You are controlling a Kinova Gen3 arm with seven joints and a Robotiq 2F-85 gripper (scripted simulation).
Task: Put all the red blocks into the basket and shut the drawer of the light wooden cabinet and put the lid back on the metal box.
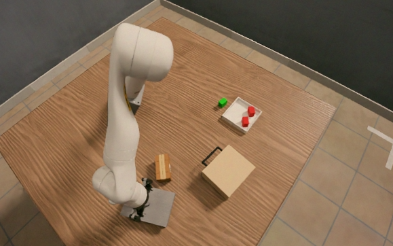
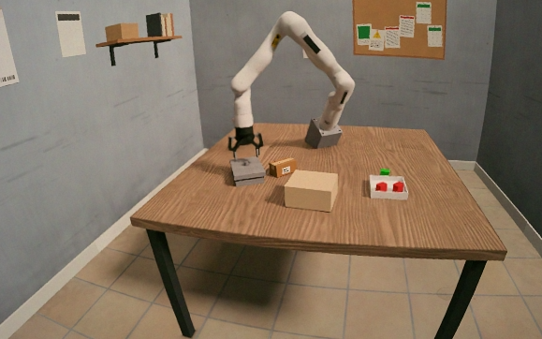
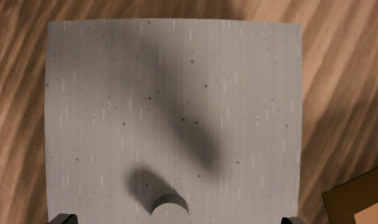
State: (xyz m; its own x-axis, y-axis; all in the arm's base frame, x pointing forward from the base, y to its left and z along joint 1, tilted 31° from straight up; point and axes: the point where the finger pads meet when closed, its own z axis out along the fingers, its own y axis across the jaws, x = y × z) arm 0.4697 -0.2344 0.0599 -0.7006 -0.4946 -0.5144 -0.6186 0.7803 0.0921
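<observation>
My hand is 50 mm above the grey lid and 10 mm to the left of it. From my hand the other things lie so: grey metal box 70 mm below, 10 mm to the right; blue block 110 mm to the left, 80 mm below, 70 mm behind; brown cardboard box 120 mm to the left, 100 mm behind, 60 mm below.
</observation>
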